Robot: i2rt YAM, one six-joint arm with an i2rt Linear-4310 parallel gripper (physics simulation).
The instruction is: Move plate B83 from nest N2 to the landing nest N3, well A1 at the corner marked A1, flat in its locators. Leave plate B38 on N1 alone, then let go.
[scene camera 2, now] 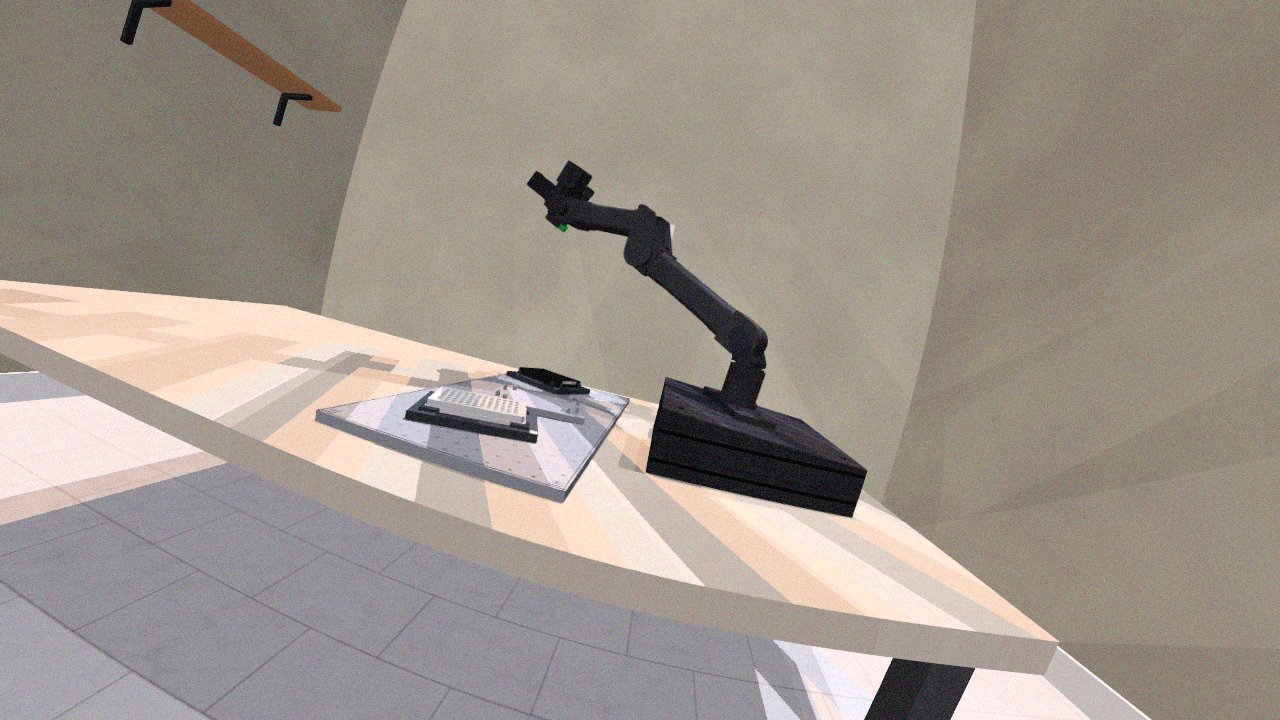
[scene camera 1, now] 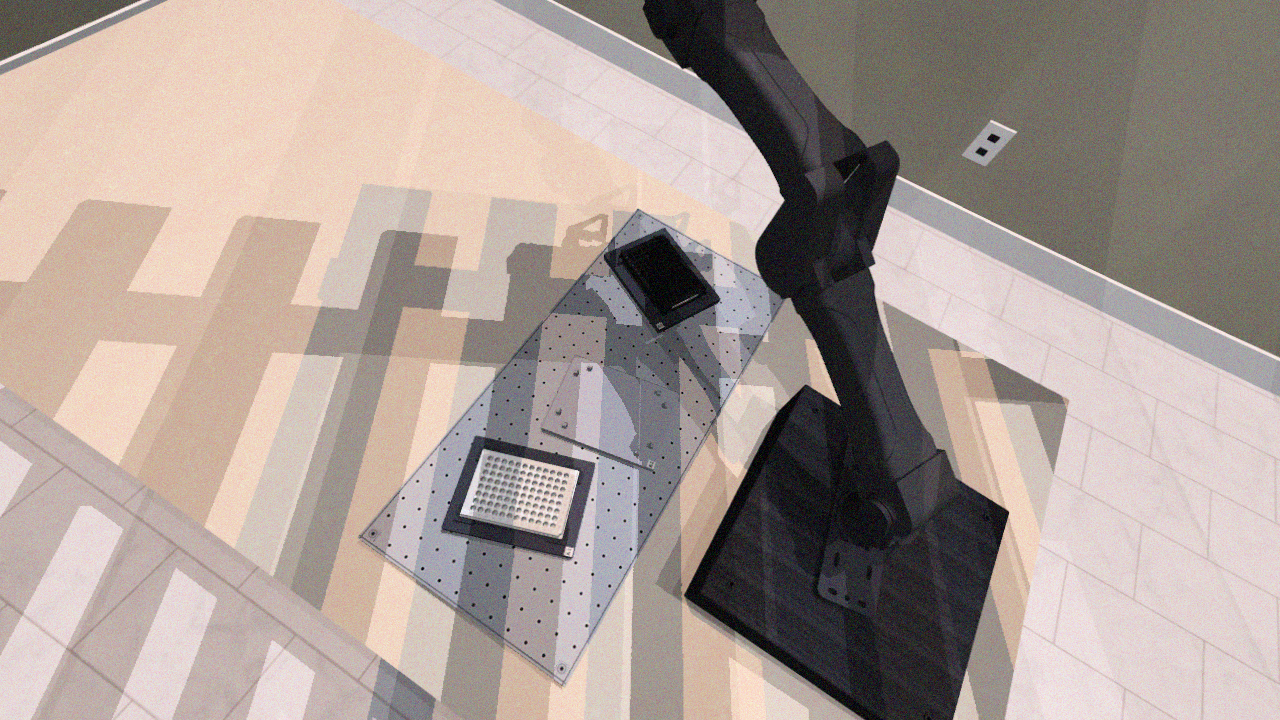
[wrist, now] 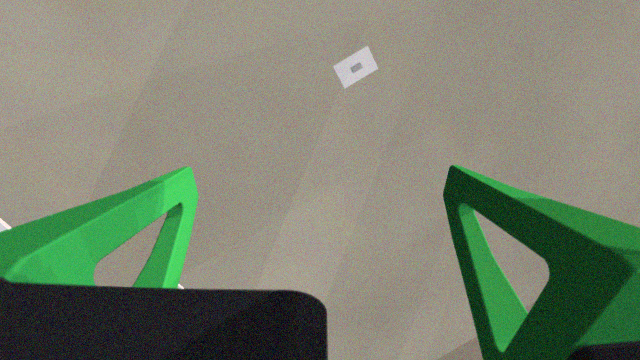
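A white well plate (scene camera 1: 519,492) (scene camera 2: 474,404) sits in a dark nest (scene camera 1: 582,497) (scene camera 2: 465,427) at the near end of the perforated board. A black well plate (scene camera 1: 662,268) (scene camera 2: 546,377) sits in another dark nest (scene camera 1: 677,317) at the far end. Between them lies a lighter grey nest (scene camera 1: 599,420) (scene camera 2: 559,414) with small locator pins and no plate on it. Nest labels, plate numbers and the A1 mark are too small to read. My gripper (scene camera 2: 563,223) (wrist: 320,180) is open and empty, high above the table, its green fingers facing a wall. Its fingers do not show in scene camera 1.
The perforated board (scene camera 1: 537,626) (scene camera 2: 537,476) bears all three nests. The arm's black base (scene camera 1: 760,573) (scene camera 2: 751,465) stands beside the board. A wall plate (scene camera 1: 989,143) (wrist: 355,67) is on the wall. A wooden shelf (scene camera 2: 241,49) hangs at upper left. Striped shadows cross the table.
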